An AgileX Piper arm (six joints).
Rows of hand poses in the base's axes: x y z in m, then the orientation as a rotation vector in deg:
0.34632 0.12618 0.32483 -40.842 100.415 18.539
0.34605 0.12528 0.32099 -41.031 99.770 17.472
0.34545 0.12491 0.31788 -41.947 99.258 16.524
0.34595 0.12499 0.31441 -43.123 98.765 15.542
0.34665 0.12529 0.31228 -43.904 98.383 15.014
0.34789 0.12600 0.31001 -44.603 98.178 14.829
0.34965 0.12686 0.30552 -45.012 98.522 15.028
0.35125 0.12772 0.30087 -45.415 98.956 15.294
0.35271 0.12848 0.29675 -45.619 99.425 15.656
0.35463 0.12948 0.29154 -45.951 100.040 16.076
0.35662 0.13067 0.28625 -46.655 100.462 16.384
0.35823 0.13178 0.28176 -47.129 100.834 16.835
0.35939 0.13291 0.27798 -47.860 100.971 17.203
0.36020 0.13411 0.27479 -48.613 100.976 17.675
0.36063 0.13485 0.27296 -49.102 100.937 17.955
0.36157 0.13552 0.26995 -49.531 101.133 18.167
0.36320 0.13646 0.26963 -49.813 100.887 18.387
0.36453 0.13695 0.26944 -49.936 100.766 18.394
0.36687 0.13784 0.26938 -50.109 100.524 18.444
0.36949 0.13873 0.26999 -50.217 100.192 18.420
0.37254 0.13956 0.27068 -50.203 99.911 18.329
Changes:
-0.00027 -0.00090 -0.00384 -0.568 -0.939 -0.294
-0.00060 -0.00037 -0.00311 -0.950 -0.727 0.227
0.00050 0.00008 -0.00347 -1.130 -0.694 0.380
0.00070 0.00030 -0.00213 -0.663 -0.463 0.328
0.00124 0.00071 -0.00227 -0.460 -0.188 0.411
0.00176 0.00086 -0.00449 -0.215 0.418 0.292
0.00160 0.00086 -0.00465 -0.197 0.523 0.301
0.00146 0.00076 -0.00412 -0.036 0.570 0.210
0.00192 0.00100 -0.00521 -0.117 0.734 0.290
0.00199 0.00119 -0.00529 -0.340 0.555 0.523
0.00161 0.00111 -0.00449 -0.110 0.542 0.449
0.00116 0.00113 -0.00378 -0.234 0.327 0.631
0.00081 0.00120 -0.00319 -0.144 0.252 0.724
0.00043 0.00074 -0.00183 -0.097 0.118 0.467
0.00094 0.00067 -0.00301 -0.178 0.295 0.340
0.00163 0.00094 -0.00032 0.050 -0.106 0.348
0.00133 0.00049 -0.00019 -0.026 -0.092 0.113
0.00234 0.00089 -0.00006 0.010 -0.178 0.195
0.00262 0.00089 0.00061 0.032 -0.292 0.138
0.00305 0.00083 0.00069 0.046 -0.284 0.014

